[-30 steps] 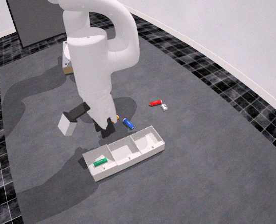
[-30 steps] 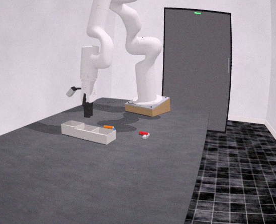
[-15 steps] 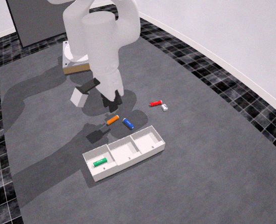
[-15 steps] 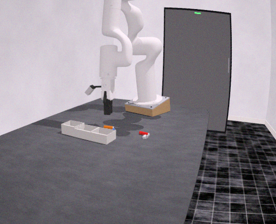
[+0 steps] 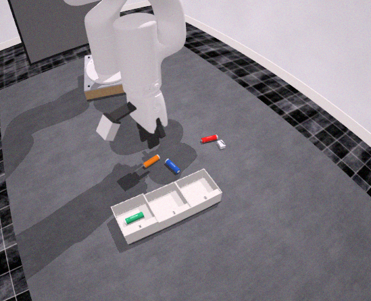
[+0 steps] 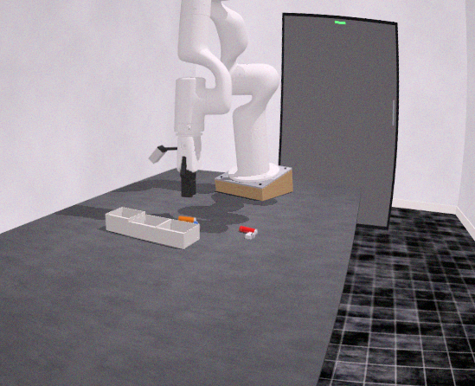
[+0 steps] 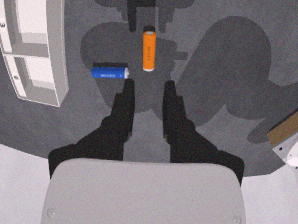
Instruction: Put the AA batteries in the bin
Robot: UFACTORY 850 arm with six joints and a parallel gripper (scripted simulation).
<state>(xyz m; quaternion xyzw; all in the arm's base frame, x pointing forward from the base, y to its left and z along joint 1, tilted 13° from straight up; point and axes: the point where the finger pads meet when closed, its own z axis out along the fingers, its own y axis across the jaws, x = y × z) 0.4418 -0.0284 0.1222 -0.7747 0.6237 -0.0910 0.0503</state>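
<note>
Right now the orange AA battery is 90 mm below my hand. From my hand the other things lie so: blue battery: 50 mm ahead, 40 mm to the left, 90 mm below; then red battery: 10 mm ahead, 180 mm to the left, 90 mm below; then white three-compartment tray: 160 mm ahead, 30 mm to the right, 70 mm below.
</note>
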